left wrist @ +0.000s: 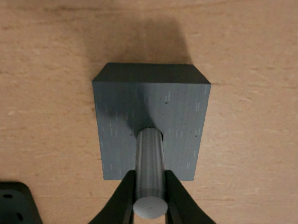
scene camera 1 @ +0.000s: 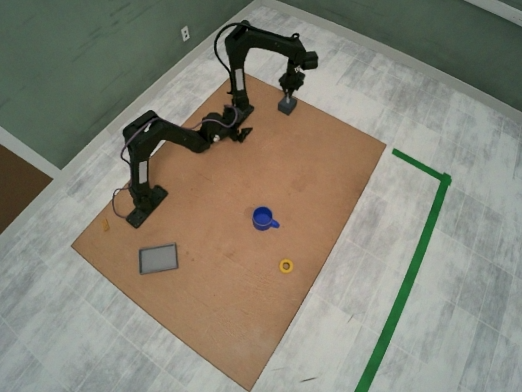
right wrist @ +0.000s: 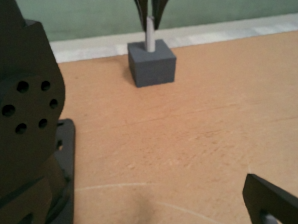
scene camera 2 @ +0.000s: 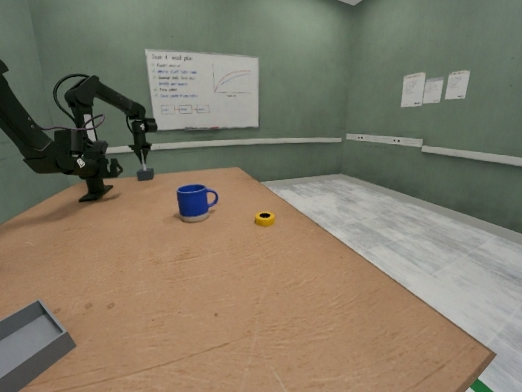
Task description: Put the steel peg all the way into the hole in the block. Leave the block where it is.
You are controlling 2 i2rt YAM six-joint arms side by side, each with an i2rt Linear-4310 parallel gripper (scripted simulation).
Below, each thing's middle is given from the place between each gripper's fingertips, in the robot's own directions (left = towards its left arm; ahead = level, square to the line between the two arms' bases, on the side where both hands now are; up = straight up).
Now: left hand 50 mm above the dark grey block (left wrist: 129, 97). Also, from my left hand: steel peg (left wrist: 150, 191) 30 mm below; then blue mug (scene camera 2: 193, 206) 270 mm ahead, 550 mm to the right, 50 mm below; then grey tray (scene camera 1: 154, 259) 50 mm ahead, 920 mm to the right, 80 mm below.
I see my right gripper (scene camera 2: 110, 170) 27 cm to the right of the steel peg, 5 cm short of it and 4 cm above it. Round my right hand: dark grey block 27 cm to the left, 7 cm below, 5 cm ahead; blue mug 33 cm ahead, 28 cm to the right, 6 cm below; grey tray 66 cm to the right, 10 cm below, 10 cm ahead.
